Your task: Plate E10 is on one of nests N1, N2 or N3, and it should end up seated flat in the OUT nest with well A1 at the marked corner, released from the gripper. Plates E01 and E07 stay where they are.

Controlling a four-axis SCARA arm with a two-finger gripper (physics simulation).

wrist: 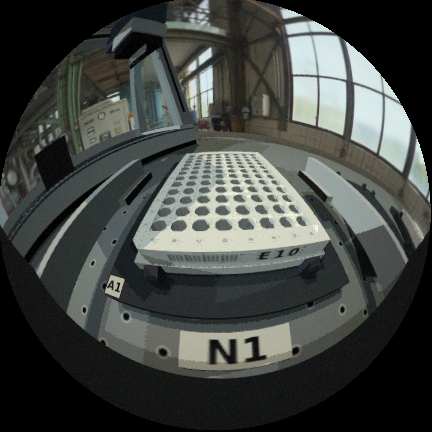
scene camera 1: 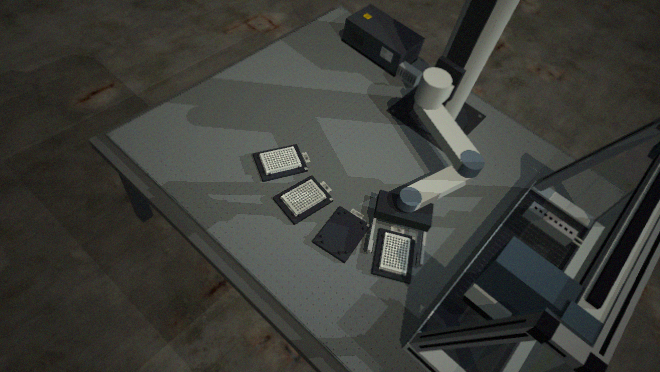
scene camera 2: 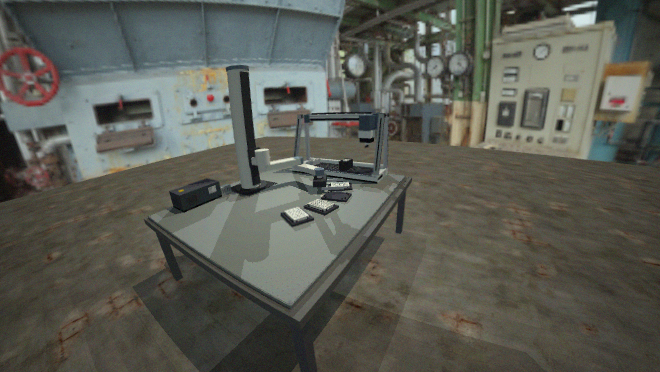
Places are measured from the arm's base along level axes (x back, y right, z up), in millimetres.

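Where they show: gripper, between the fingertips: (wrist: 226, 159) (scene camera 1: 394, 258) (scene camera 2: 343, 183); arm's base, origin of its link: (scene camera 2: 251, 187).
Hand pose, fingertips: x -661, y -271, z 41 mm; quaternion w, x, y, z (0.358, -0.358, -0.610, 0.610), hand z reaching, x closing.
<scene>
Things, the pixels of their top centre, and the offset from my fingertips. "spot": a spot on its surface instead. Level surfaces: height alone.
- Plate E10, centre of its top: (wrist: 226, 172) (scene camera 1: 395, 252) (scene camera 2: 340, 183) dz -2, dx +21, dy +10 mm
- dark nest N1, centre of its top: (wrist: 226, 177) (scene camera 1: 395, 252) dz -6, dx +21, dy +10 mm
- nest's A1 tag, a spot on its surface: (wrist: 114, 286) spot: dz -16, dx +114, dy +1 mm
- OUT nest, centre of its top: (wrist: 375, 202) (scene camera 1: 342, 231) (scene camera 2: 336, 193) dz -6, dx -42, dy +176 mm
- dark box, a spot on its surface: (scene camera 1: 382, 37) spot: dz +87, dx +722, dy +640 mm
- table, height of its surface: dz -28 mm
Plate E10 (scene camera 1: 396, 252) (scene camera 2: 339, 185) (wrist: 225, 200), white with round wells, sits in the dark nest N1 (scene camera 1: 392, 277) (wrist: 225, 300). Its E10 label faces the wrist camera; the nest's A1 tag (wrist: 114, 286) is at the near left corner in the wrist view. My gripper (scene camera 1: 396, 256) (wrist: 226, 159) is open, one finger along each long side of the plate, with a gap on both sides. The OUT nest (scene camera 1: 340, 234) (scene camera 2: 336, 196) beside N1 holds no plate. Two more white plates (scene camera 1: 304, 196) (scene camera 1: 280, 160) (scene camera 2: 321, 205) (scene camera 2: 297, 215) sit in their own nests; their labels are unreadable here.
A framed gantry machine (scene camera 2: 345, 116) stands beyond N1, its near side close to my finger on that side. The arm's column (scene camera 2: 240, 125) and a dark box (scene camera 1: 382, 37) (scene camera 2: 195, 195) stand farther back on the table (scene camera 1: 225, 115) (scene camera 2: 280, 270).
</scene>
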